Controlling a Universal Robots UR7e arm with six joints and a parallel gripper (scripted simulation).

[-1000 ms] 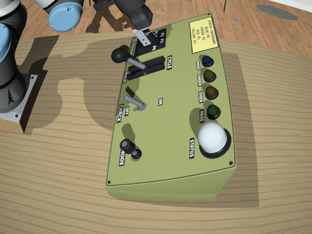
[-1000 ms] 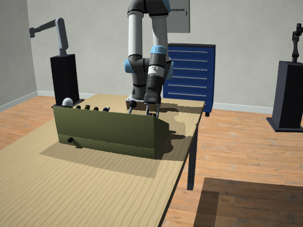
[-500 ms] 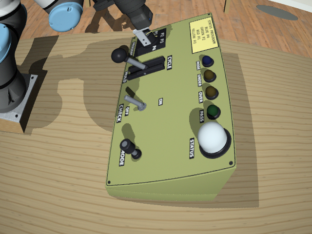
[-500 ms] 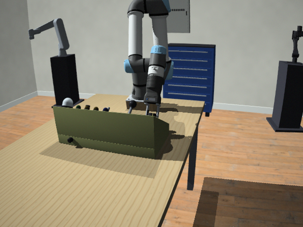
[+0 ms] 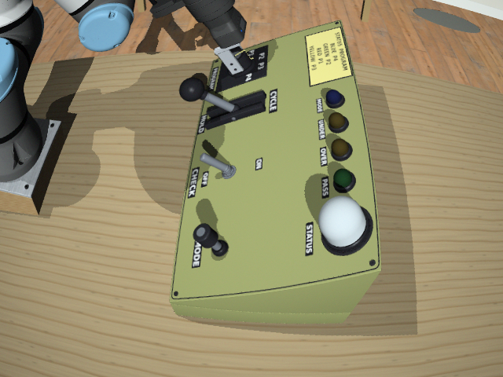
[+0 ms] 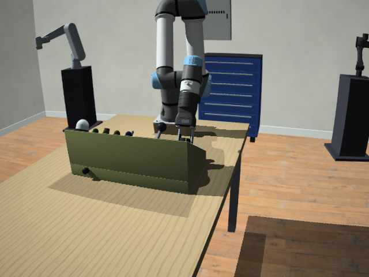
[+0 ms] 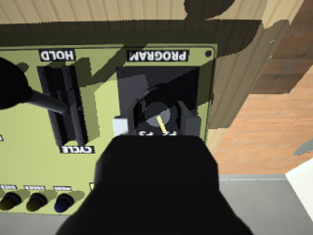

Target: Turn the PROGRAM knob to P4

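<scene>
The program knob lies 2 cm ahead of my hand. Also, from my hand: olive console (18 cm to the right, 3 cm below, 1 cm ahead); then check toggle (24 cm to the right, 4 cm behind, 1 cm below); then black ball lever (12 cm to the right, 4 cm behind).
</scene>
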